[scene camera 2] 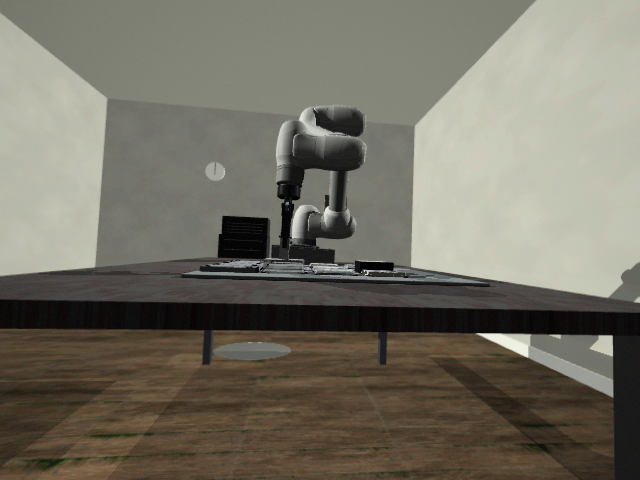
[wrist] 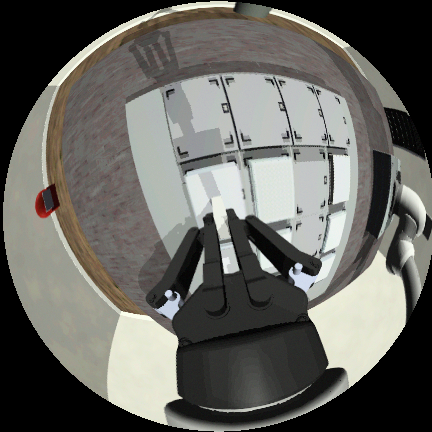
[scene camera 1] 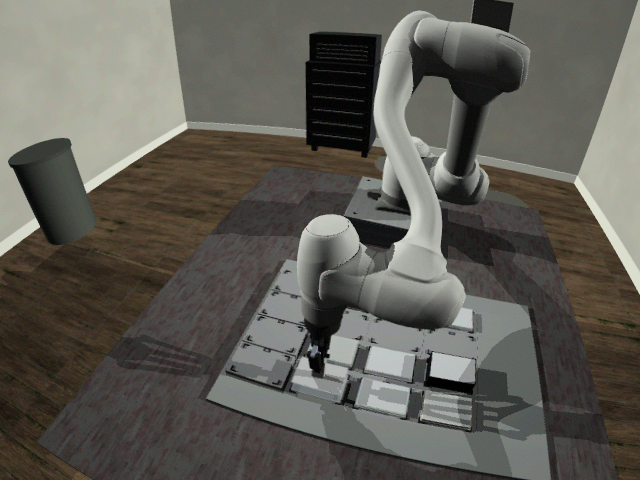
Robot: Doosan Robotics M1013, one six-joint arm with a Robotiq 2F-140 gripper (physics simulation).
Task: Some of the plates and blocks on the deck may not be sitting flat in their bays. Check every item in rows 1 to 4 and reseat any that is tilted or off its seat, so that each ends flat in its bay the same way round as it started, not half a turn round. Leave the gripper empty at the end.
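Places are measured from the arm's base along level axes (x ahead, y left, z up), in millimetres.
Where they show: gripper, fingertip midpoint: [scene camera 2: 283, 259] [wrist: 217, 204] [scene camera 1: 318, 375]; arm's base at its link origin: [scene camera 2: 303, 248] [wrist: 394, 195] [scene camera 1: 398, 202].
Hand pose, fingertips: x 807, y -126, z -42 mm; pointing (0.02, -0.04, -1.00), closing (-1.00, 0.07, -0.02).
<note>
Each offset is from my fingertips to the top centre of the thing. "pt": to the spot under its first point. Level surfaces: height alone.
My gripper [scene camera 1: 315, 365] [scene camera 2: 284, 246] [wrist: 217, 204] is shut on a thin pale bar [wrist: 218, 204] that sticks out below its fingertips. It points down over the white plate in the front row, second column {4 mm left, 1 mm back, 0 mm up} [scene camera 1: 316, 388] [wrist: 200, 181]; I cannot tell whether the bar touches it. A speckled white plate {12 mm left, 110 mm back, 22 mm down} [scene camera 1: 343, 351] [wrist: 271, 187] lies behind it. A white plate {168 mm left, 7 mm ahead, 28 mm down} [scene camera 1: 382, 396] and a ribbed-looking pale plate {332 mm left, 15 mm ahead, 28 mm down} [scene camera 1: 445, 410] continue the front row. A white plate {173 mm left, 100 mm back, 28 mm down} [scene camera 1: 388, 363] and a black-sided block {337 mm left, 92 mm back, 0 mm up} [scene camera 1: 452, 367] [scene camera 2: 374, 266] stand behind those. The block stands higher than its neighbours. Small tilts cannot be told.
The grey deck {42 mm down} [scene camera 1: 382, 444] [wrist: 148, 135] lies on the mottled table {52 mm down} [scene camera 1: 170, 413]. Corner-marked bays {pt 159 mm right, 113 mm back, 28 mm down} [scene camera 1: 273, 334] [wrist: 257, 107] line its left side. The arm hides part of the deck's back rows in scene camera 1. A bin [scene camera 1: 54, 196] and black cabinet [scene camera 1: 341, 93] stand beyond the table.
</note>
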